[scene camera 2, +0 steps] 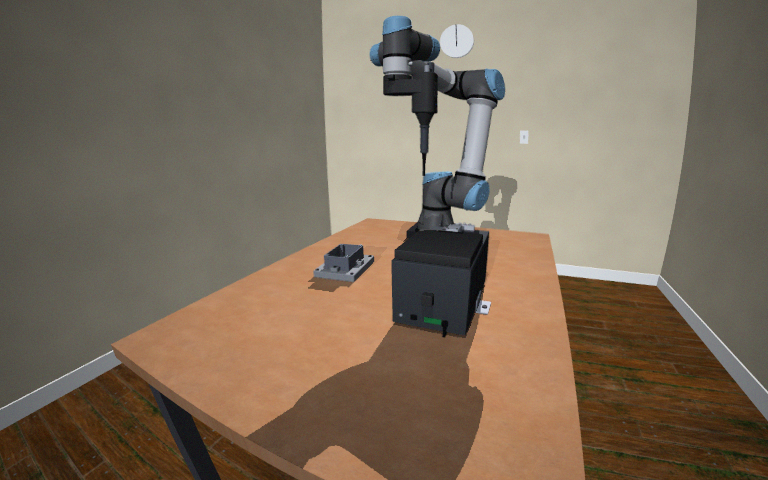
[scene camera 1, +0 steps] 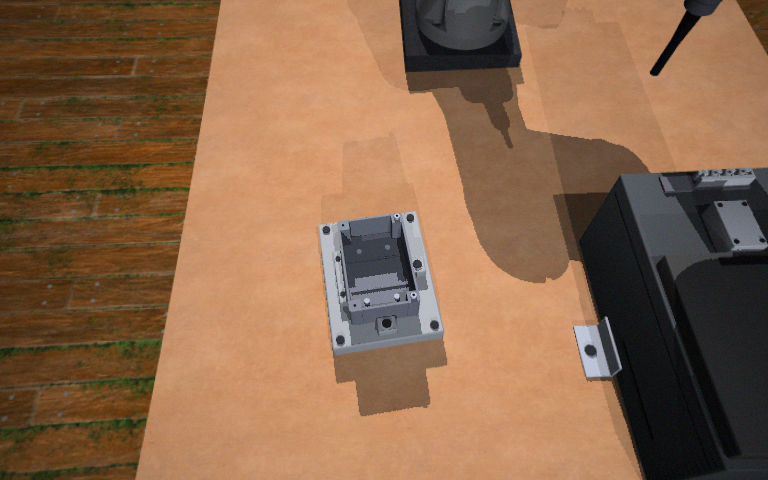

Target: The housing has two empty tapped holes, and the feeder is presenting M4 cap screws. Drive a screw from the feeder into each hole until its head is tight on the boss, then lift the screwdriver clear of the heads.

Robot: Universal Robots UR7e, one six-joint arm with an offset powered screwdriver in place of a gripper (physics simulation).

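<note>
The grey open-topped housing (scene camera 1: 385, 310) (scene camera 2: 338, 262) sits upright on a light grey plate (scene camera 1: 416, 332). In scene camera 1 its two left corners show small dark holes; its two right corners show bright rings with dark centres, too small to tell whether they are screw heads or bare bosses. The black feeder (scene camera 1: 608, 271) (scene camera 2: 410, 283) stands to the right of the housing; no loose cap screw can be made out on it. My screwdriver (scene camera 1: 654, 73) (scene camera 2: 423, 173) points down, high above the table beyond the feeder. Its dark tip shows no screw.
The robot base (scene camera 1: 461, 61) (scene camera 2: 436, 219) stands at the back of the table (scene camera 1: 254, 367) (scene camera 2: 254, 316). A metal bracket (scene camera 1: 594, 367) juts from the feeder's left side in scene camera 1. The feeder's raised lid (scene camera 2: 438, 247) is a tall obstacle beside the housing.
</note>
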